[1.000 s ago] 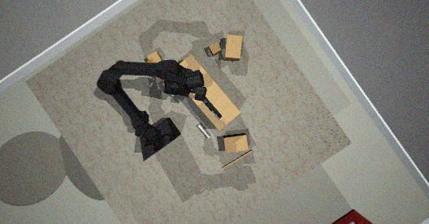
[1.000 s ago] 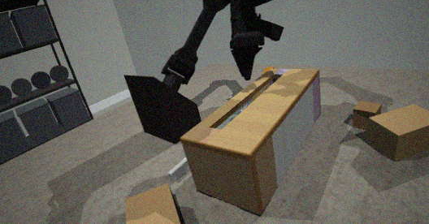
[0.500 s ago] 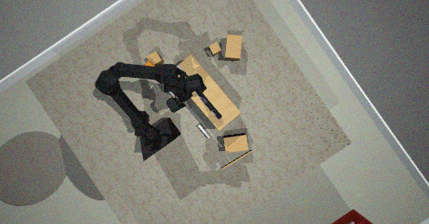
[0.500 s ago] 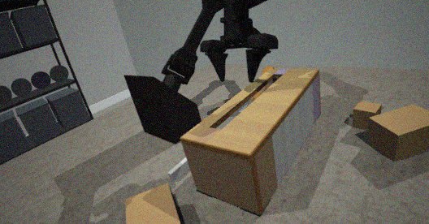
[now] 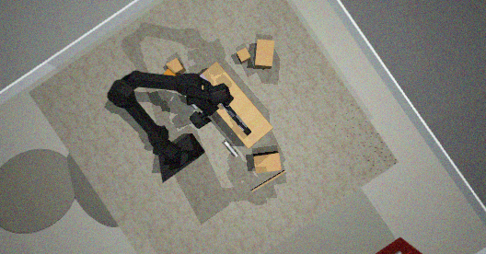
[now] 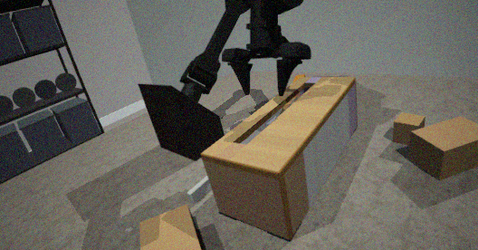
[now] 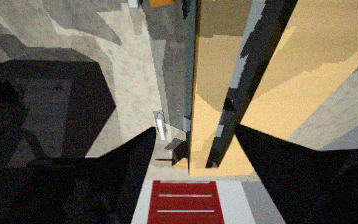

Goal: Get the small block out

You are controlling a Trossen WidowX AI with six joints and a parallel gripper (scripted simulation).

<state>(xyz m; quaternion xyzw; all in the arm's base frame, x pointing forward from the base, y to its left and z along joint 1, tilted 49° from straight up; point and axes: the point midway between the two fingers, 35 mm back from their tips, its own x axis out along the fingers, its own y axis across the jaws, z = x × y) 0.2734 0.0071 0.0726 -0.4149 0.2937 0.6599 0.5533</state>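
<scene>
The box lies 90 mm below my gripper tip and 30 mm ahead of it. From my gripper tip the other things lie so: thin rod (390 mm to the right, 150 mm below, 40 mm ahead); block (60 mm below, 50 mm ahead, 20 mm to the right).
</scene>
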